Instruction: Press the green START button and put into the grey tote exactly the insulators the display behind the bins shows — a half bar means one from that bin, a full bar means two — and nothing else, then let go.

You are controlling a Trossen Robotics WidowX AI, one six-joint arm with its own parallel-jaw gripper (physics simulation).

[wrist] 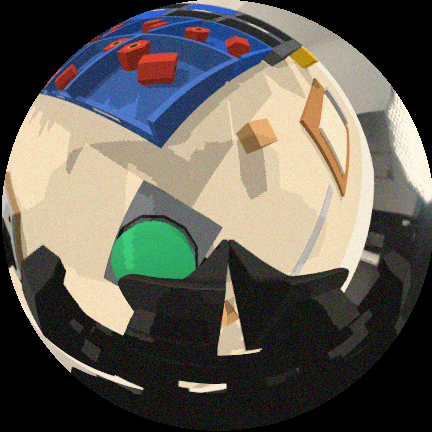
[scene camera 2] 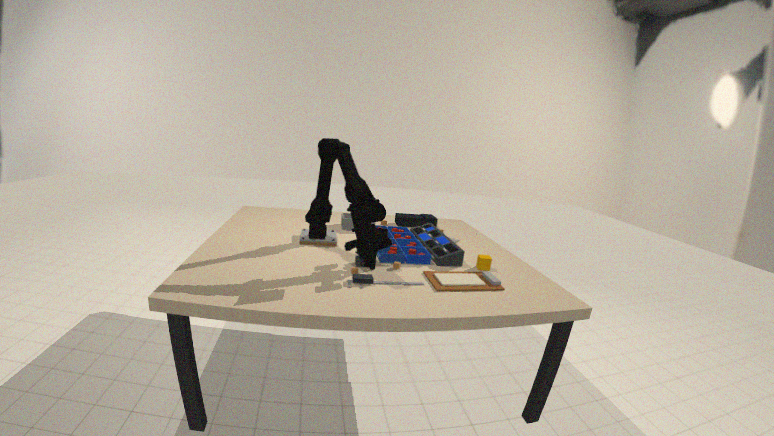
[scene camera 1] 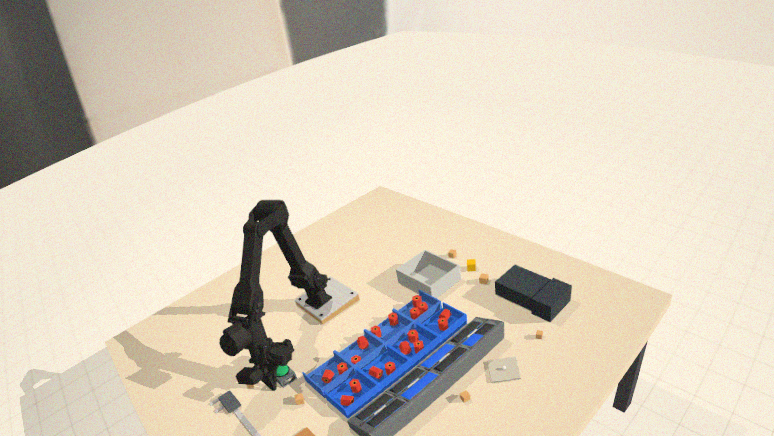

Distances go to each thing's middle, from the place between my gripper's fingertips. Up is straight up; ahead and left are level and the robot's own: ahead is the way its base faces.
Labels:
Now: hand 310 mm short of the display strip (scene camera 1: 409, 411), 270 mm to the right of it and 30 mm below it. Also, from my hand: black box (scene camera 1: 545, 298) 670 mm to the left, 370 mm ahead, 30 mm above; grey tote (scene camera 1: 428, 272) 590 mm to the left, 50 mm ahead, 30 mm above.

